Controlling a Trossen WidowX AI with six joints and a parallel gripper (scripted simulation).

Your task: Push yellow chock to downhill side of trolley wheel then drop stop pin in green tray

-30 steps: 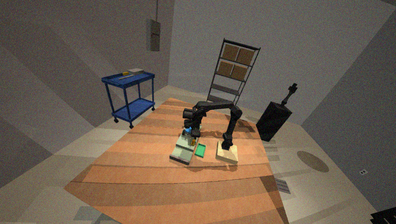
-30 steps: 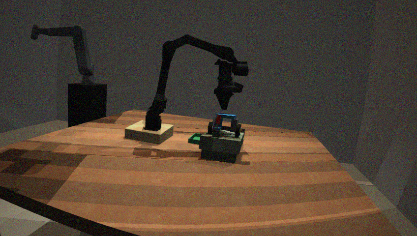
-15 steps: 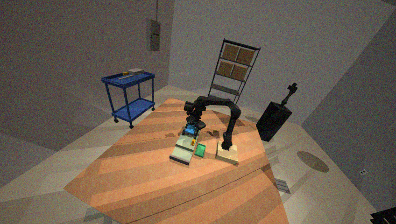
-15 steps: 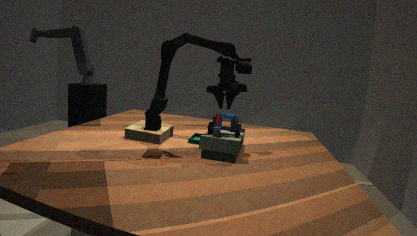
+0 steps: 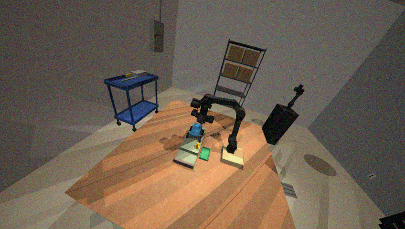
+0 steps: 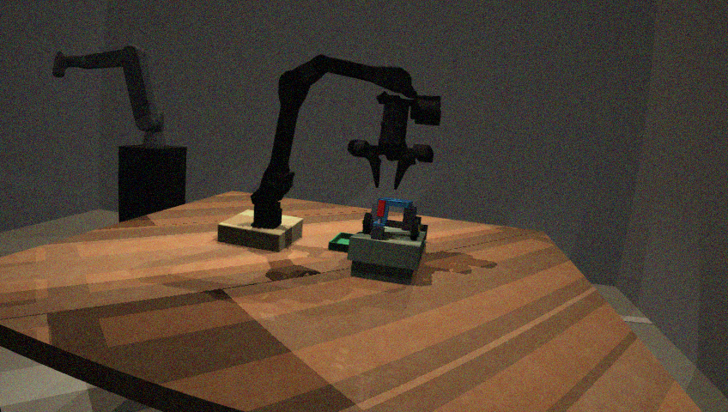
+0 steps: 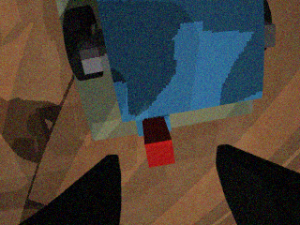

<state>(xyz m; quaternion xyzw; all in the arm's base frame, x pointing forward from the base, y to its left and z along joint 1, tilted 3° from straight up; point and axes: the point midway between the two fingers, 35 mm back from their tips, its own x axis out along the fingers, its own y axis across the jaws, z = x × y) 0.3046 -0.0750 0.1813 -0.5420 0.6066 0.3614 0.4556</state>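
Right now the red-headed stop pin is 6 cm below my gripper tip and 3 cm to the right of it. The rest, counted from my gripper tip: ramp: 14 cm below, 7 cm to the left, 2 cm ahead; then blue trolley: 8 cm below, 6 cm to the left, 2 cm ahead; then yellow chock: 16 cm to the left, 11 cm below, 2 cm behind.
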